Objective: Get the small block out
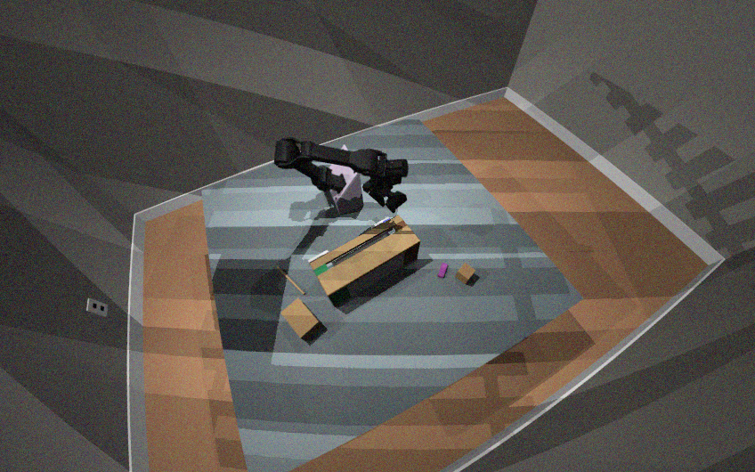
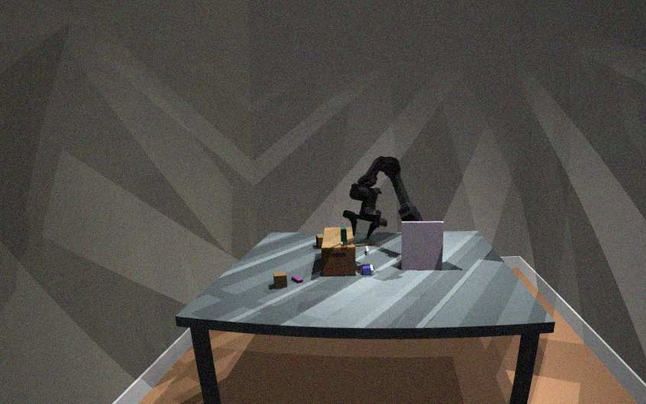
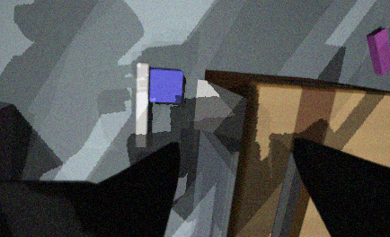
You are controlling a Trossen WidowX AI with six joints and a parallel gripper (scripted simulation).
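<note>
The blue block lies 3 cm behind my gripper tip, 1 cm to the left of it and 14 cm below it. The rest, counted from my gripper tip: box: 9 cm ahead, 15 cm to the right, 10 cm below; magenta piece: 25 cm ahead, 13 cm to the left, 15 cm below; small tan cube: 30 cm ahead, 20 cm to the left, 13 cm below.
</note>
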